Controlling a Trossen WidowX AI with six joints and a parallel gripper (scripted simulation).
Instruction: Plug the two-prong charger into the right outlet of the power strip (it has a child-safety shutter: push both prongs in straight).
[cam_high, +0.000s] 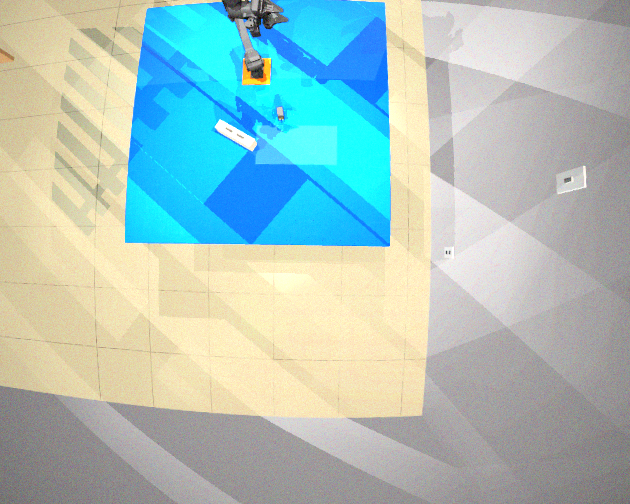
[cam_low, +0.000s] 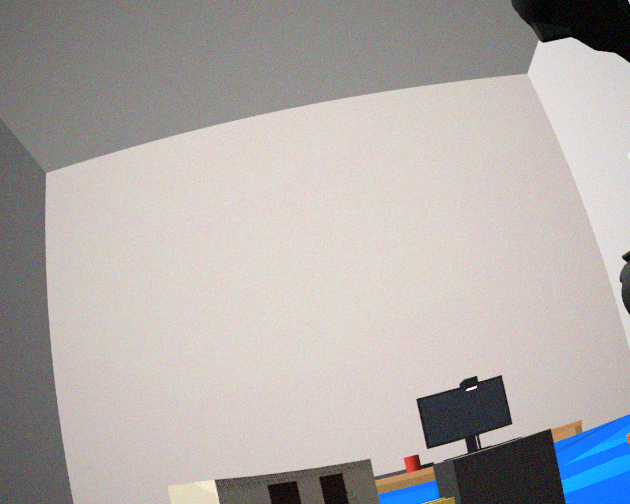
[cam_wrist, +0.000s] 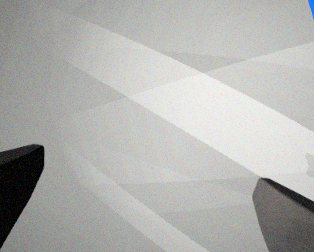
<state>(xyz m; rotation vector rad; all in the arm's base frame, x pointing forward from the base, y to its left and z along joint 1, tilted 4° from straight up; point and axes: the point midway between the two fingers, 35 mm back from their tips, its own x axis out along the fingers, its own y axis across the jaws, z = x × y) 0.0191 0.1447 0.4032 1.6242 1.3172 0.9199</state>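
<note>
The dark charger is 190 mm ahead of my gripper tip, 60 mm to the right of it and 390 mm below it.
</note>
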